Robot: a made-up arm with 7 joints.
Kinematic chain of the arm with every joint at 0, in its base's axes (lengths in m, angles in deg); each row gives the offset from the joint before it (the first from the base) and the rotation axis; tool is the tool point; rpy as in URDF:
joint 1: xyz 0 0 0.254 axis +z
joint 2: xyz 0 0 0 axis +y
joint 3: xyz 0 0 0.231 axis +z
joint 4: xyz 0.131 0 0 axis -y
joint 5: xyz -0.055 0 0.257 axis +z
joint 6: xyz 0 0 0 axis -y
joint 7: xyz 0.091 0 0 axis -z
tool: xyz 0 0 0 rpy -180 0 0
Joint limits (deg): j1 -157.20..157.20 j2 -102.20..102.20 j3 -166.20..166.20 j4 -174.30..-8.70 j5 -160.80..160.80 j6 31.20..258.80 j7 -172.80..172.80
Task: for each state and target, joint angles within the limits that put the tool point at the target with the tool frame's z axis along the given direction. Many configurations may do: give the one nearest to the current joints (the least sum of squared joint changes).
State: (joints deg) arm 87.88 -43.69 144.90 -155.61 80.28 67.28 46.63
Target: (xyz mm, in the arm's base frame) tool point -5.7 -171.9 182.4 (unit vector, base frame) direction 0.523 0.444 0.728
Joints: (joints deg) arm 97.91 2.62 154.35 -173.93 38.76 37.06 46.63
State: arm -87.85 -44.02 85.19 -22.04 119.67 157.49 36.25
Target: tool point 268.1 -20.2 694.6 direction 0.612 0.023 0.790
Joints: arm -82.53 2.85 100.48 -33.21 117.03 188.27 36.25
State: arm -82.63 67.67 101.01 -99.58 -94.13 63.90 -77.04
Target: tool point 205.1 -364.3 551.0 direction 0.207 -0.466 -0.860
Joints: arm -125.63 88.19 130.68 -107.18 -99.15 73.14 -77.04
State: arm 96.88 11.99 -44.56 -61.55 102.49 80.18 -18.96
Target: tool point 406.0 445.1 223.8 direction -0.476 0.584 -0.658
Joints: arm 78.98 61.55 -47.02 -62.77 92.32 99.43 -18.96
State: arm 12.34 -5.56 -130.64 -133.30 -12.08 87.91 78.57
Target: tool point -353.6 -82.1 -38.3 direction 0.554 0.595 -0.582
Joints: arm -9.43 -54.22 -166.20 -125.13 -52.06 116.09 78.57
